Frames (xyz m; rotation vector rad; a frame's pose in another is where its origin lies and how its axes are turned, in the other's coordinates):
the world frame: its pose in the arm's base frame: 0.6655 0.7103 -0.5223 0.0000 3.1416 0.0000
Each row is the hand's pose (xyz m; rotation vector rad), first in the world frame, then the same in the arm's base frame.
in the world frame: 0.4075 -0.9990 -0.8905 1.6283 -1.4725 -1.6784
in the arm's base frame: 0.2580 -0.2887 0.3682 -1.4282 0.4500 -1.3855
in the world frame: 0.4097 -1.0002 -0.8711 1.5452 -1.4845 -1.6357
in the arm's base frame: 0.2558 -0.2899 0.3488 -1.4084 0.5262 -1.3305
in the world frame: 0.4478 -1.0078 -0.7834 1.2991 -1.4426 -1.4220
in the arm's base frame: 0.2177 -0.2975 0.2611 -1.3001 0.8473 -1.1877
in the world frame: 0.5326 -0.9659 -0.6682 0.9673 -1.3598 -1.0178
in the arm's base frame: 0.1329 -0.2556 0.1459 -1.0104 1.3090 -0.9603
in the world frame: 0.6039 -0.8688 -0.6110 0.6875 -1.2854 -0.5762
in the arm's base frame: 0.0616 -0.1585 0.0887 -0.6069 1.6564 -0.7241
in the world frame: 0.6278 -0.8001 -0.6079 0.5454 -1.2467 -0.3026
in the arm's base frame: 0.0377 -0.0898 0.0856 -0.3265 1.7967 -0.5885
